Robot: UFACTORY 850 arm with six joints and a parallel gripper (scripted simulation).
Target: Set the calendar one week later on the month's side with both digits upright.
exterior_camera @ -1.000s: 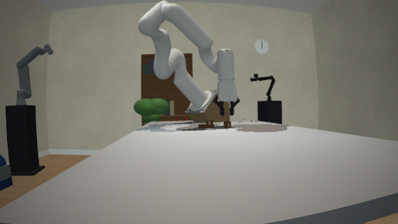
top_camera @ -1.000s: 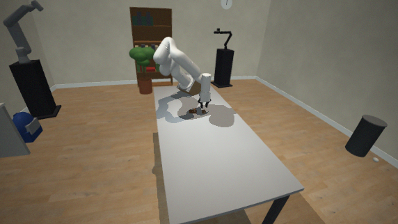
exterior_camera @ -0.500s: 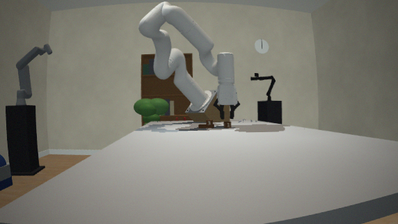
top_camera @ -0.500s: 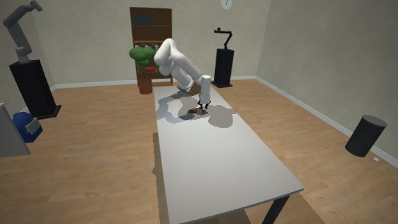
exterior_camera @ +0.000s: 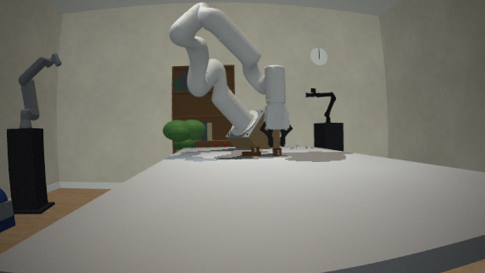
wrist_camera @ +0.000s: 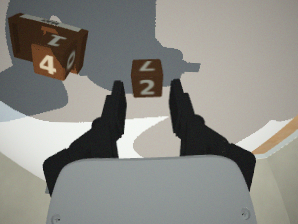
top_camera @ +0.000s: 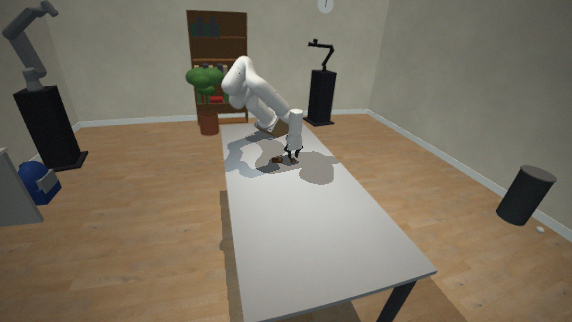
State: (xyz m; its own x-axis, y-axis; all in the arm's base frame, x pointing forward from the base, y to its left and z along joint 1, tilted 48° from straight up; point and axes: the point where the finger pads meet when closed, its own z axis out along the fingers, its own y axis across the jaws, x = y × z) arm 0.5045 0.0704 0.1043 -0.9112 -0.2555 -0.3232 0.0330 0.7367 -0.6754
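The brown cube is 40 mm below my hand. Round my hand: tray 90 mm to the right, 50 mm below, 50 mm behind.
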